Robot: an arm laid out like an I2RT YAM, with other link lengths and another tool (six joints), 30 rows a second.
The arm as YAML. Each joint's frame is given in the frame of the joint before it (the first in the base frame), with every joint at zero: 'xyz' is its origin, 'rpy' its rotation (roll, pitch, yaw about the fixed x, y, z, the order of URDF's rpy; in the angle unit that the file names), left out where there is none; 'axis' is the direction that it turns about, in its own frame. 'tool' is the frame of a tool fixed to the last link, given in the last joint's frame.
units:
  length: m
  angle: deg
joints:
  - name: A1
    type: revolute
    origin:
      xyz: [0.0, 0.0, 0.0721]
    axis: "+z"
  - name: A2
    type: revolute
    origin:
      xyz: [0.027, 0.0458, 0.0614]
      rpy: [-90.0, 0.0, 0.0]
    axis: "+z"
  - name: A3
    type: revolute
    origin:
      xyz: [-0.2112, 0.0, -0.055]
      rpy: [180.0, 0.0, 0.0]
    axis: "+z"
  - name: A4
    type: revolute
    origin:
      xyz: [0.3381, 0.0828, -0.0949]
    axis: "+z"
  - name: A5
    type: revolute
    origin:
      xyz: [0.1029, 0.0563, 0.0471]
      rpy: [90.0, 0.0, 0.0]
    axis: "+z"
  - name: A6
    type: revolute
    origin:
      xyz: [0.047, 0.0, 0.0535]
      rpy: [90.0, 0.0, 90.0]
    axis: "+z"
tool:
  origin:
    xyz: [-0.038, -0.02, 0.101]
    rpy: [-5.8, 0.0, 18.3]
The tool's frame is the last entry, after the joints.
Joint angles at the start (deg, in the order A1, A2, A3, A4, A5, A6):
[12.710 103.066 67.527 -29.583 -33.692 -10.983]
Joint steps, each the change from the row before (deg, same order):
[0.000 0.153 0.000 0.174 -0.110 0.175]
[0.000 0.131 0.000 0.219 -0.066 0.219]
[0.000 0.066 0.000 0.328 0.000 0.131]
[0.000 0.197 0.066 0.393 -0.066 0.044]
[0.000 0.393 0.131 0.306 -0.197 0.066]
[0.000 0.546 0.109 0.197 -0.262 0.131]
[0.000 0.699 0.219 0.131 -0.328 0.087]
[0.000 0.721 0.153 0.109 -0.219 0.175]
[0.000 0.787 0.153 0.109 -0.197 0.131]
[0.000 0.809 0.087 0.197 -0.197 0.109]
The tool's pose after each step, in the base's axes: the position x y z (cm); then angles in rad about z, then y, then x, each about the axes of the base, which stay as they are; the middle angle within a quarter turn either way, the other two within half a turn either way. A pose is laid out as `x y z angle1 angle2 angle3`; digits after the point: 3 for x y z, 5 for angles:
45.126 26.074 3.138 1.27166 0.12400 -2.48403
45.177 26.094 3.085 1.27425 0.12460 -2.48215
45.274 26.113 3.091 1.27374 0.12805 -2.48057
45.388 26.150 3.059 1.27148 0.13106 -2.47809
45.459 26.200 2.923 1.27139 0.13017 -2.47462
45.455 26.243 2.637 1.27521 0.12496 -2.47149
45.447 26.297 2.304 1.27922 0.11786 -2.46794
45.410 26.324 1.882 1.28636 0.11007 -2.46648
45.355 26.343 1.400 1.29356 0.10161 -2.46574
45.278 26.358 0.866 1.30040 0.09318 -2.46498

